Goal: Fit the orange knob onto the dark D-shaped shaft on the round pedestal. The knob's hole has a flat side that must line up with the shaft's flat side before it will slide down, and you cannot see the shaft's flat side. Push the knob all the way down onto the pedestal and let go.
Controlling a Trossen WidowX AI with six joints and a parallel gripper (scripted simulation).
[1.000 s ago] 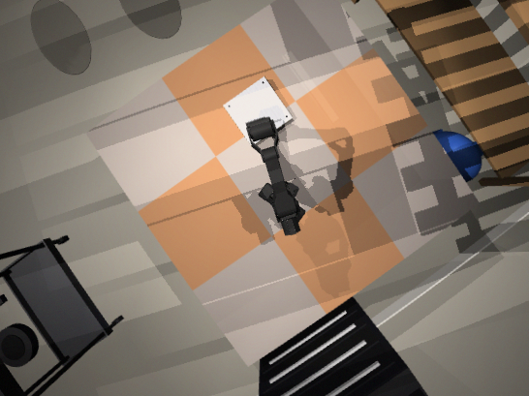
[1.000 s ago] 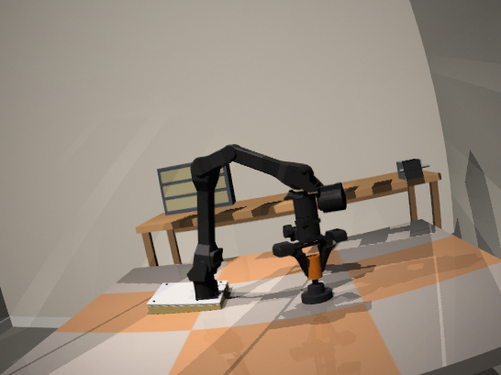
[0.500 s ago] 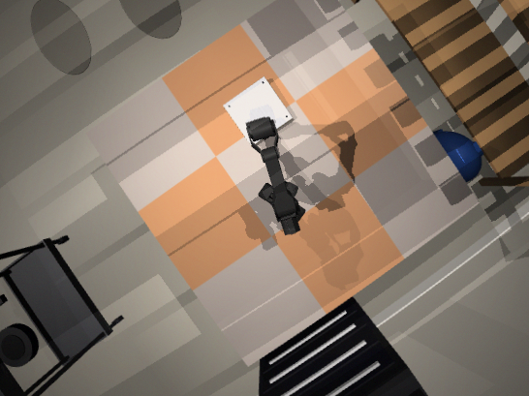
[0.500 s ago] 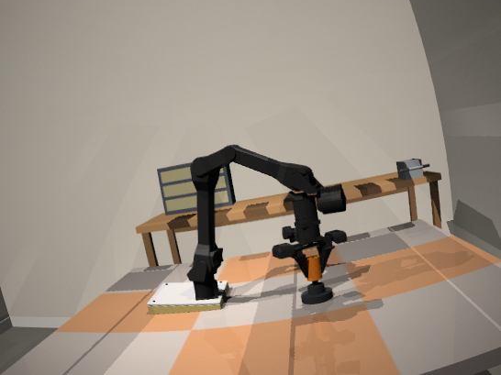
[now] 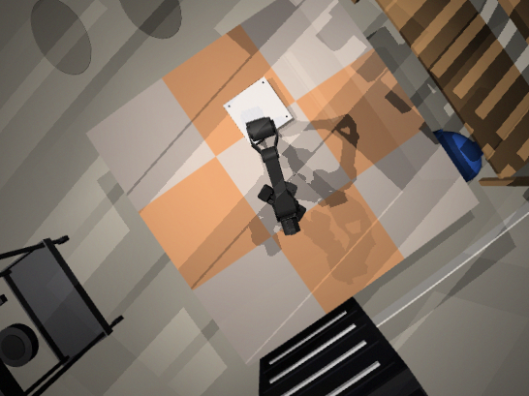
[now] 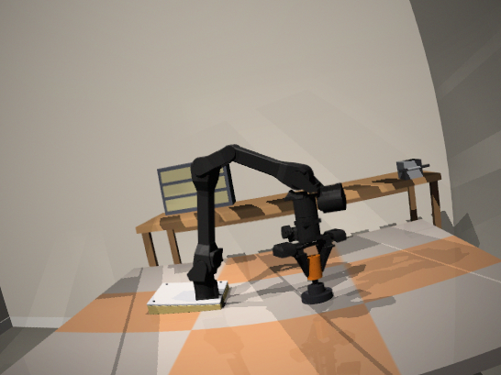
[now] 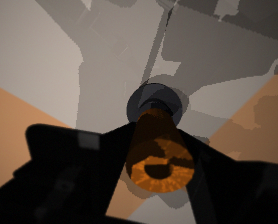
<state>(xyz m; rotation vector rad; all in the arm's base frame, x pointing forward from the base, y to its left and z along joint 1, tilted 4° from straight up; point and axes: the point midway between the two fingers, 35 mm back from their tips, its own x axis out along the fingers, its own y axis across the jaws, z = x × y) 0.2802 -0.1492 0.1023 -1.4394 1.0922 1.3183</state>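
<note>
Right now my gripper tip is 2 cm below the orange knob. Round my gripper tip: round dark pedestal (4 cm below).
</note>
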